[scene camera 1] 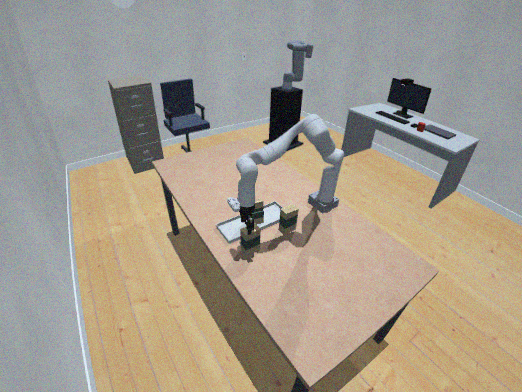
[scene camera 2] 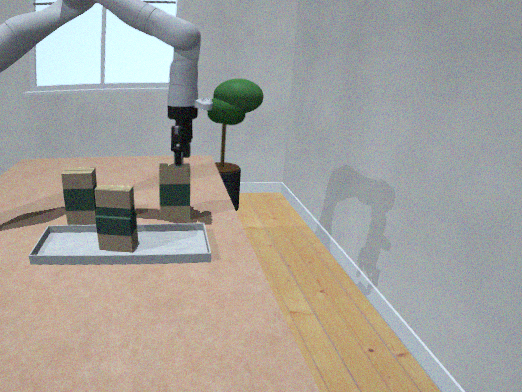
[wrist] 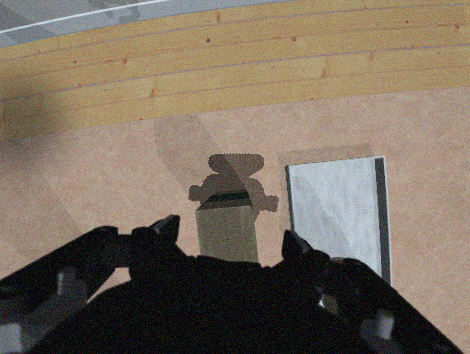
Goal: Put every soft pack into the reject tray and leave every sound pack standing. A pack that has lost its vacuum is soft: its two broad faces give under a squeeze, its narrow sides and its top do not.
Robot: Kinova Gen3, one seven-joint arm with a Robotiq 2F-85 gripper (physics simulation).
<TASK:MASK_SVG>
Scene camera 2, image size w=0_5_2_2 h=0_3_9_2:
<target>my gripper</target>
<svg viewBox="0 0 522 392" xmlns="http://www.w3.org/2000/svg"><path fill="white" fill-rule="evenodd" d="M168 106L168 118L176 121L175 126L171 127L171 151L174 152L174 167L182 168L183 157L190 157L190 143L193 138L192 121L198 117L198 108L194 106Z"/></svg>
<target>grey reject tray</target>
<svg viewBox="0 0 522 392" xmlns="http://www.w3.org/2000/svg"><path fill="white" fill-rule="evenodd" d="M211 250L204 223L137 224L138 243L133 253L99 250L96 225L48 225L28 256L30 265L211 262Z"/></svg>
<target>pack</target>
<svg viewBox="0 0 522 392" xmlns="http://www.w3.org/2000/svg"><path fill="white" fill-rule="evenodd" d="M99 184L94 189L99 250L133 253L138 243L133 186Z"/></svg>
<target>pack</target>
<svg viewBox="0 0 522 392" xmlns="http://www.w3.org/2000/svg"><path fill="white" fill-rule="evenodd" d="M66 168L61 176L67 224L96 225L95 217L97 216L94 191L97 187L96 168Z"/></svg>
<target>pack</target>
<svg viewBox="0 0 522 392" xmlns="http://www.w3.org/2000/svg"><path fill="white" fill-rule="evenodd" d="M159 164L160 220L190 220L190 163L183 163L182 168L174 167L174 163Z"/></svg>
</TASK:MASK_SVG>
